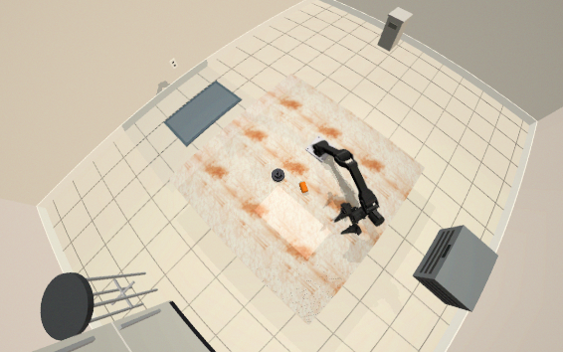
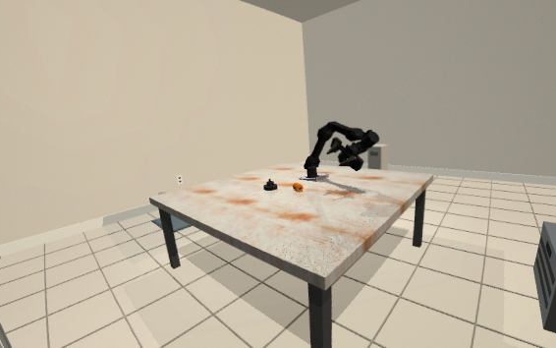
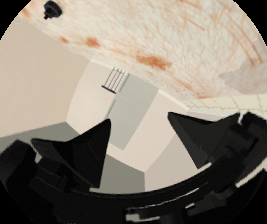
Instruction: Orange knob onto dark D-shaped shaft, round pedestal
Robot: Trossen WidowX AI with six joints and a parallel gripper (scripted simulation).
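Now: gripper tip 310 mm to the left of the orange knob, 190 mm above it and 80 mm past it. Round my gripper tip: dark round pedestal: 480 mm to the right, 180 mm below, 20 mm behind.
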